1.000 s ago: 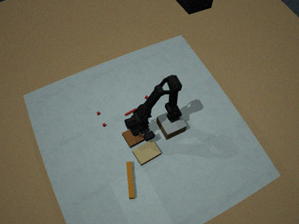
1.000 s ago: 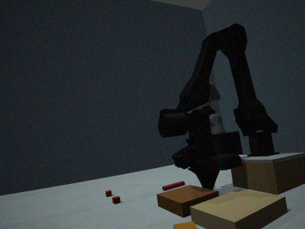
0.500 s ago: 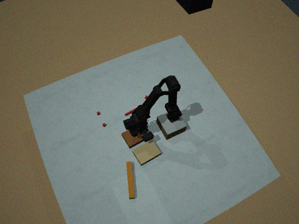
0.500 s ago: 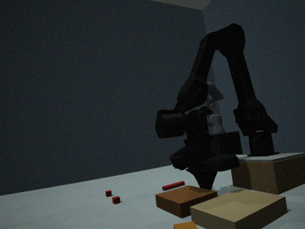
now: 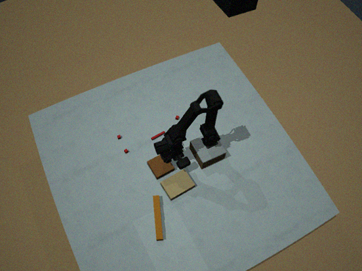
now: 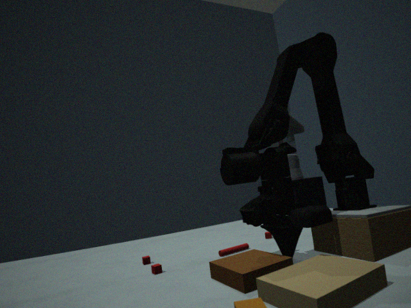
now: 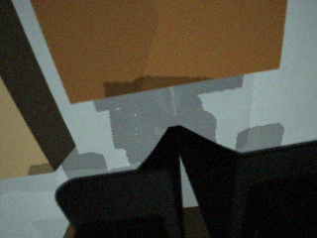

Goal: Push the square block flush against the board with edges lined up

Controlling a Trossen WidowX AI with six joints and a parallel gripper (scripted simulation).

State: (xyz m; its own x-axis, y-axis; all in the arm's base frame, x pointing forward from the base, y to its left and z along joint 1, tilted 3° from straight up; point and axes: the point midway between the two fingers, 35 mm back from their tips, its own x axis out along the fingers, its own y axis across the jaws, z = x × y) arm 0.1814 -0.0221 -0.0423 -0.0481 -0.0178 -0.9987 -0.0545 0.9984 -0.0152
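The dark brown square block is 9 cm ahead of my gripper tip and 1 cm above it. From my gripper tip the other things lie so: orange bar (24 cm to the left, 22 cm ahead, 1 cm above); then tan block (13 cm to the left, 6 cm ahead, 1 cm above); then red rod (16 cm to the right, 2 cm ahead).
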